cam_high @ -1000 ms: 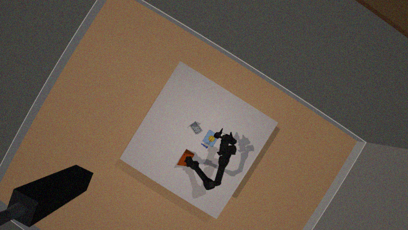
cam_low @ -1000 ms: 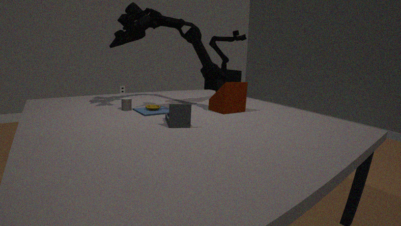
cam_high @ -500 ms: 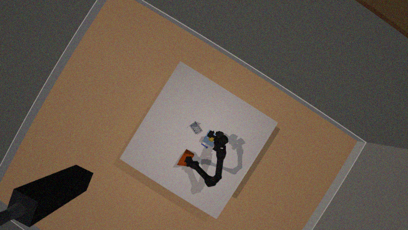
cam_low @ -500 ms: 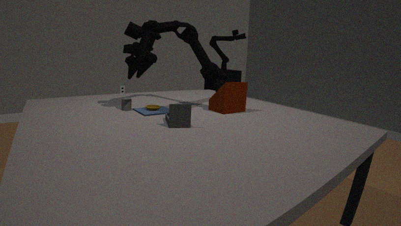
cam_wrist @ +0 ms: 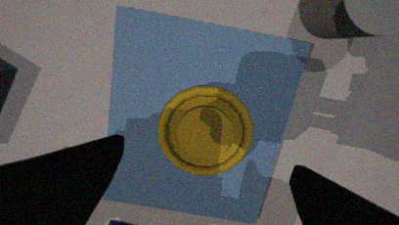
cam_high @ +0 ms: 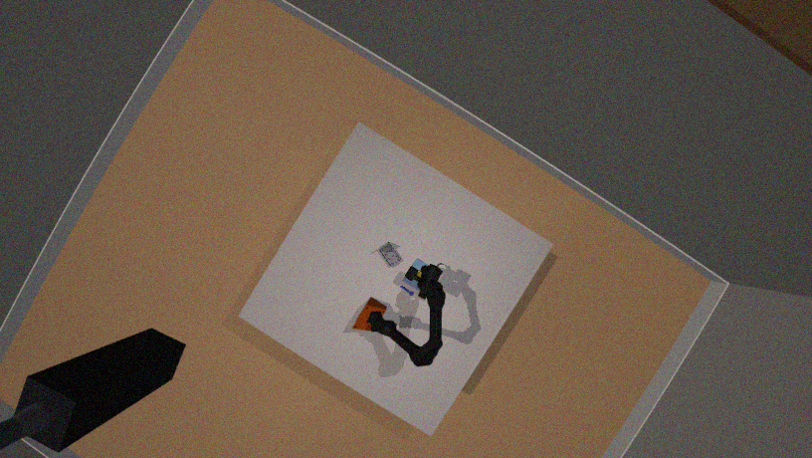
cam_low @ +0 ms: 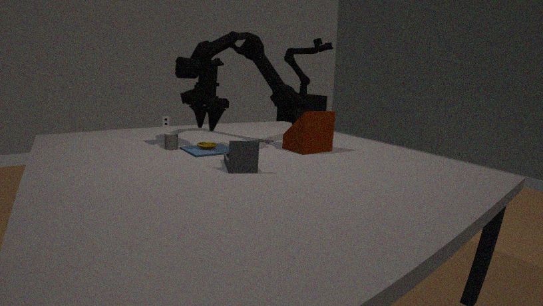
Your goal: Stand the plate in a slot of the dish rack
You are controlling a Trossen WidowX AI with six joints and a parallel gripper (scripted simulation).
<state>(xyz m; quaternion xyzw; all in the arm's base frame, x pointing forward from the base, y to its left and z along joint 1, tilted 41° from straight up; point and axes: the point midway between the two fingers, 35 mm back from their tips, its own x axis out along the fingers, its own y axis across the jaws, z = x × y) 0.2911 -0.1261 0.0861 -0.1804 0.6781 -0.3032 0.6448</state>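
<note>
My gripper tip is 50 mm above the plate and 10 mm past it. Round my gripper tip: blue spoon 120 mm behind, 60 mm below, 30 mm to the left; white cup 80 mm to the right, 80 mm ahead, 40 mm below; grey dish rack 210 mm to the left, 40 mm below, 30 mm ahead.
</note>
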